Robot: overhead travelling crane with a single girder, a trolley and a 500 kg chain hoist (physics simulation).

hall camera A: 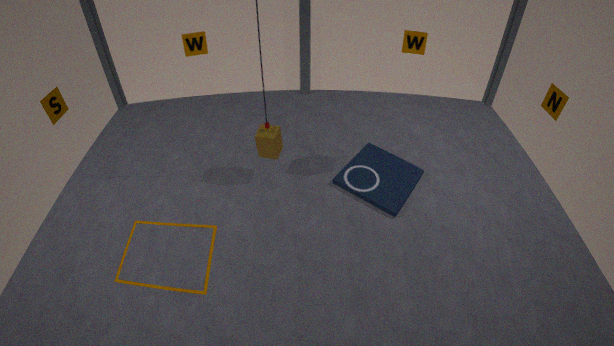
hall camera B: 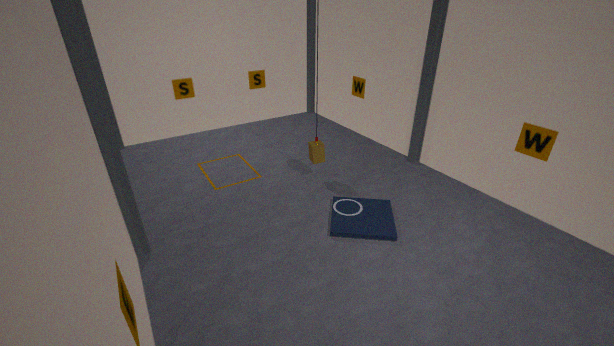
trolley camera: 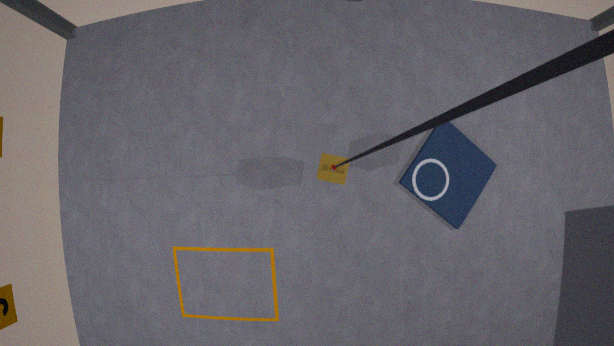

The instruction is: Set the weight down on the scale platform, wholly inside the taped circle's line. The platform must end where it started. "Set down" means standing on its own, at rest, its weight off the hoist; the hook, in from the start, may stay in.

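The yellow block-shaped weight (hall camera A: 269, 143) (hall camera B: 317, 153) (trolley camera: 330, 175) hangs in the air from the hoist line, clear of the floor, with two shadows on the floor apart from it. My gripper, the small red hook (hall camera A: 267, 125) (hall camera B: 316, 139) (trolley camera: 334, 167), is at the top of the weight and bears it. The dark blue scale platform (hall camera A: 395, 175) (hall camera B: 375, 222) (trolley camera: 467, 165) lies on the floor, to the right of the weight in hall camera A and the trolley view. The white taped circle (hall camera A: 378, 178) (hall camera B: 362, 207) (trolley camera: 448, 179) is near one corner of the platform.
An orange rectangle outline (hall camera A: 175, 224) (hall camera B: 238, 183) (trolley camera: 223, 248) is marked on the floor, at the lower left in the trolley view. Walls with letter signs and grey posts (hall camera A: 305, 50) (hall camera B: 425, 85) stand around the floor. A dark grey area (trolley camera: 587, 275) shows at the lower right of the trolley view.
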